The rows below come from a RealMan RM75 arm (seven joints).
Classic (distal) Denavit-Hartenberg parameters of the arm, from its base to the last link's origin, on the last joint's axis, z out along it. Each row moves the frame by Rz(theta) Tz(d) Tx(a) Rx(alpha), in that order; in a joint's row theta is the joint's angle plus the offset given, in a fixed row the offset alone. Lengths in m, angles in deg.
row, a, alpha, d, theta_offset
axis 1, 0.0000, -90.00, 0.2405, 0.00
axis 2, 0.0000, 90.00, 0.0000, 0.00
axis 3, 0.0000, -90.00, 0.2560, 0.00
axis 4, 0.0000, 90.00, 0.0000, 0.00
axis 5, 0.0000, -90.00, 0.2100, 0.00
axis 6, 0.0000, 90.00, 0.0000, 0.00
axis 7, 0.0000, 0.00, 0.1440, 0.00
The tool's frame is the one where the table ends.
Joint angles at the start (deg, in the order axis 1, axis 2, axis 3, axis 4, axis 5, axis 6, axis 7): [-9.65 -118.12 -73.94 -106.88 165.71 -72.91 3.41]
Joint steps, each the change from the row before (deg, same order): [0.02 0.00 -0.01 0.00 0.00 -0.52 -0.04]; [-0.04 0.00 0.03 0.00 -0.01 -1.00 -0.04]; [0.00 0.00 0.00 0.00 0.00 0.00 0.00]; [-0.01 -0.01 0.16 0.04 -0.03 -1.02 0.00]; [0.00 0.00 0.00 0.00 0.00 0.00 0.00]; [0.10 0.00 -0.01 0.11 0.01 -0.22 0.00]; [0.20 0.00 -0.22 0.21 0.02 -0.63 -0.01]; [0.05 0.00 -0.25 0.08 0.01 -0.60 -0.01]
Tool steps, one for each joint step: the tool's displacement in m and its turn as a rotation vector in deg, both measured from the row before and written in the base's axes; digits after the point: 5 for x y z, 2 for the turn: [-0.00102 -0.00098 -0.00011 -0.27 0.21 0.41]; [-0.00144 -0.00177 -0.00040 -0.59 0.41 0.67]; [0.00000 0.00000 0.00000 0.00 0.00 0.00]; [-0.00149 -0.00225 -0.00103 -0.76 0.45 0.66]; [0.00000 0.00000 0.00000 0.00 0.00 0.00]; [-0.00139 -0.00072 -0.00021 -0.16 0.14 0.35]; [-0.00339 -0.00137 0.00035 -0.24 0.33 0.92]; [-0.00203 -0.00077 0.00072 -0.15 0.25 0.66]
